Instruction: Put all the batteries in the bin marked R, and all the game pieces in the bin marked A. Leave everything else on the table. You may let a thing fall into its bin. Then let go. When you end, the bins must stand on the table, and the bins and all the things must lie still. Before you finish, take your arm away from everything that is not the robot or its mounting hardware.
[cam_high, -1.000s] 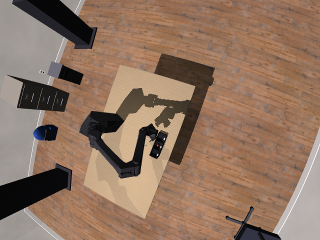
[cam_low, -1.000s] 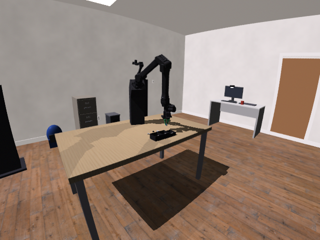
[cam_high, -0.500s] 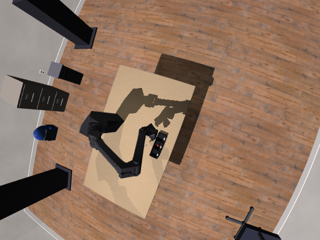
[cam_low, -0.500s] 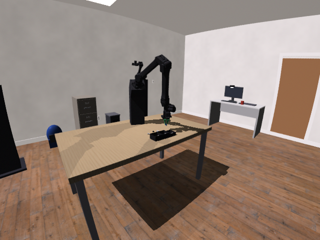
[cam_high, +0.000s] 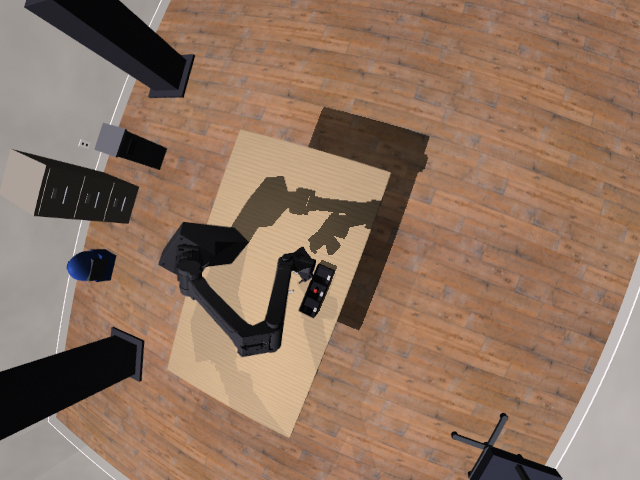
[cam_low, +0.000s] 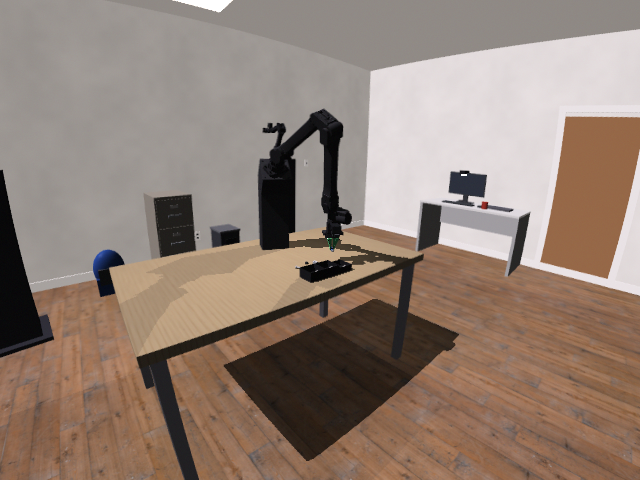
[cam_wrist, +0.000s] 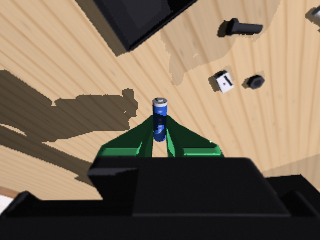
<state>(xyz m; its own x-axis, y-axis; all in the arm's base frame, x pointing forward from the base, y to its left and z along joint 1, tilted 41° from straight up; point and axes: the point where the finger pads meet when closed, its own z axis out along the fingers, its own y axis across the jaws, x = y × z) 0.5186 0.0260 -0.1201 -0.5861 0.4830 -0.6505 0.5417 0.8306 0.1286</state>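
The black divided bin lies 8 cm ahead of my hand, 15 cm to the right of it and 5 cm below it. The rest, counted from my hand: black bolt (12 cm to the right, 7 cm below); pale piece (4 cm behind, 8 cm to the right, 6 cm below); blue battery (right at my hand).
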